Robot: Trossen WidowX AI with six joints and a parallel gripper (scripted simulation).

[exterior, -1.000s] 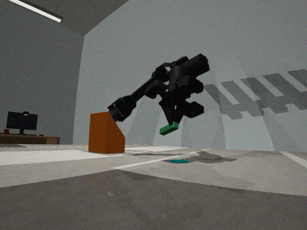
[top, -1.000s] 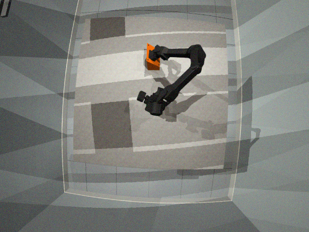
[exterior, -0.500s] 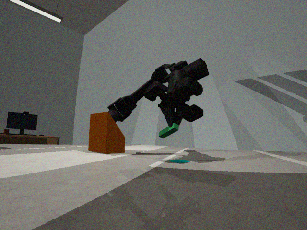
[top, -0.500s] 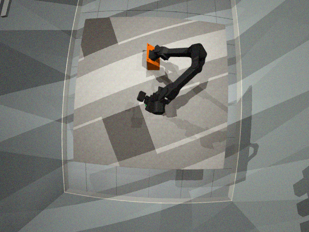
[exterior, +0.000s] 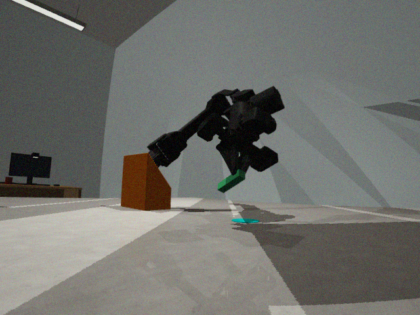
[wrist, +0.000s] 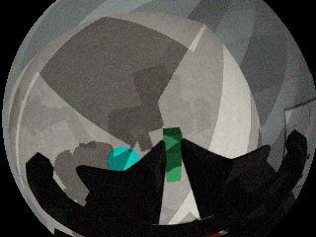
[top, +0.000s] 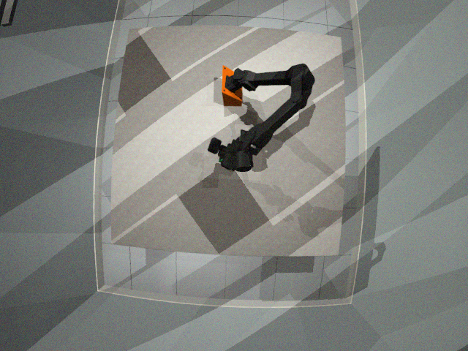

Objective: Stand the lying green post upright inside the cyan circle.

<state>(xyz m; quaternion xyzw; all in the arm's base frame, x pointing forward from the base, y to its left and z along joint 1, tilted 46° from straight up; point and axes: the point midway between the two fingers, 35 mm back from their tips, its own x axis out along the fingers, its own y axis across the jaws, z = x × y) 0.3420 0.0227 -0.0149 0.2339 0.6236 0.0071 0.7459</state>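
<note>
The cyan circle is 90 mm below my gripper tip, 60 mm to the left of it and 20 mm behind it. Also, from my gripper tip: green post: 20 mm behind, 10 mm below.
</note>
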